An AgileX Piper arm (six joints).
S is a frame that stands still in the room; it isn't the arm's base.
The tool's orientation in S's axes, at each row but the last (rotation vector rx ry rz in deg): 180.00 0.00 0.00; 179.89 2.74 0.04; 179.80 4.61 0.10; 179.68 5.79 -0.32; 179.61 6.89 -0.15; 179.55 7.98 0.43; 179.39 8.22 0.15
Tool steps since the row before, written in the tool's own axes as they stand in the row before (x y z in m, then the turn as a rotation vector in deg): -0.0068 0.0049 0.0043 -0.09 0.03 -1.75; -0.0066 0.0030 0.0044 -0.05 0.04 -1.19; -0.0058 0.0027 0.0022 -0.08 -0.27 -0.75; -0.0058 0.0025 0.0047 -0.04 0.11 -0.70; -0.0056 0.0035 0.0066 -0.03 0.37 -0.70; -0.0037 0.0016 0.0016 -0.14 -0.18 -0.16; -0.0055 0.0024 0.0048 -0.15 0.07 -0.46
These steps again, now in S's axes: -0.0068 -0.0049 -0.0043 -0.09 -0.03 1.75; -0.0065 -0.0032 -0.0044 -0.05 -0.04 1.19; -0.0057 -0.0030 -0.0022 -0.09 0.27 0.75; -0.0056 -0.0029 -0.0047 -0.03 -0.11 0.70; -0.0053 -0.0039 -0.0066 0.00 -0.37 0.70; -0.0035 -0.0019 -0.0016 -0.16 0.17 0.16; -0.0052 -0.0029 -0.0048 -0.14 -0.08 0.46
